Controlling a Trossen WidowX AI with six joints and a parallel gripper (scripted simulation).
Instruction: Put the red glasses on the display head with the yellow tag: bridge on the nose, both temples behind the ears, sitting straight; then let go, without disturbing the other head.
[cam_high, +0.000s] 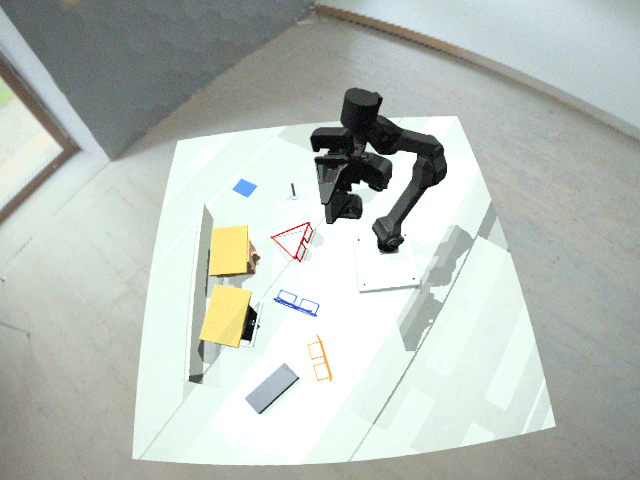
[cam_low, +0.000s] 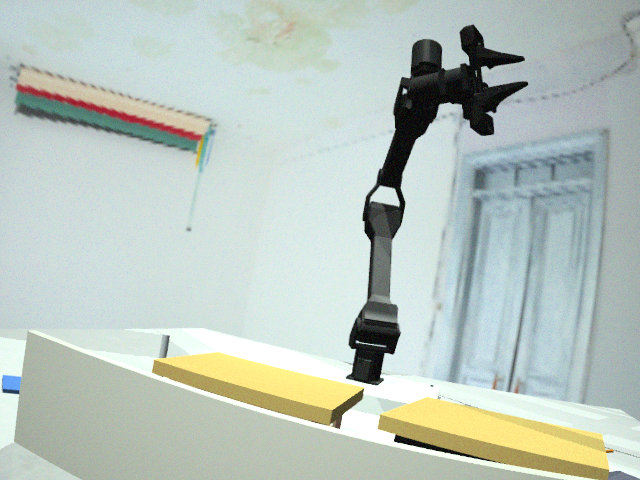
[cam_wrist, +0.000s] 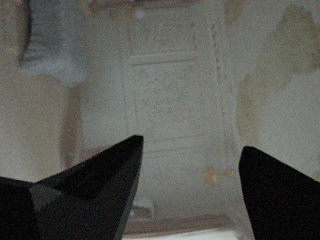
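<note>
Right now my gripper tip is 580 mm above the grey stand, 480 mm to the left of it and 120 mm short of it. From my gripper tip the other things lie so: dark slab: 580 mm below, 210 mm to the left, 190 mm ahead; then black display head: 550 mm below, 290 mm ahead; then panel: 550 mm below, 430 mm ahead, 110 mm to the right.
</note>
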